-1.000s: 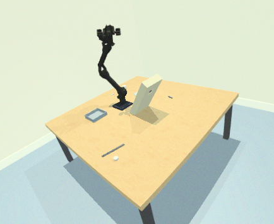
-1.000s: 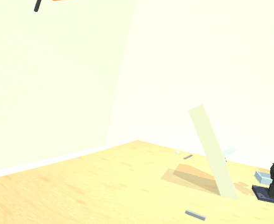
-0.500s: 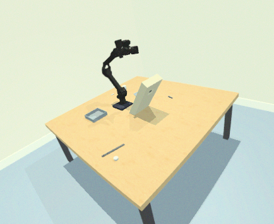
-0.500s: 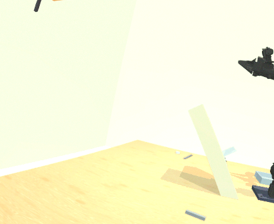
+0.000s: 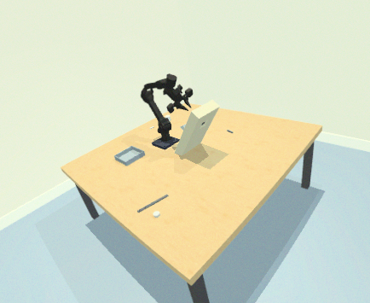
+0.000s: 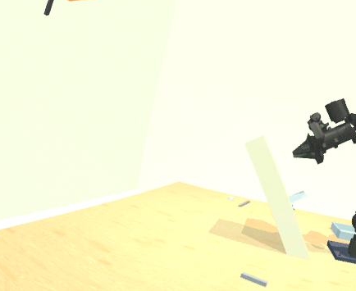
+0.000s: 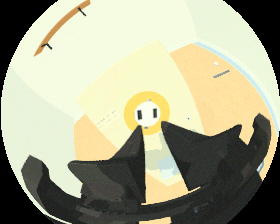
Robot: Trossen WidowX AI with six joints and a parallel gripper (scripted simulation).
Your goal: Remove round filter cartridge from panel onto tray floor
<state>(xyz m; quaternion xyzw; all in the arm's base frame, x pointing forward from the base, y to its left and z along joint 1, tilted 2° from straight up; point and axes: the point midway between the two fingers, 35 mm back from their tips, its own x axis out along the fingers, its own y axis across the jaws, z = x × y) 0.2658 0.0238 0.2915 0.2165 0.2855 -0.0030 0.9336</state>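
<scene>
The round white filter cartridge is 6 cm ahead of my gripper tip, 5 cm below it and 1 cm to the left of it. From my gripper tip the other things lie so: short grey bar 31 cm to the left, 28 cm below, 1 cm behind; then cream service panel 13 cm below, 1 cm ahead; then grey-blue tray 33 cm to the right, 32 cm behind, 28 cm below.
</scene>
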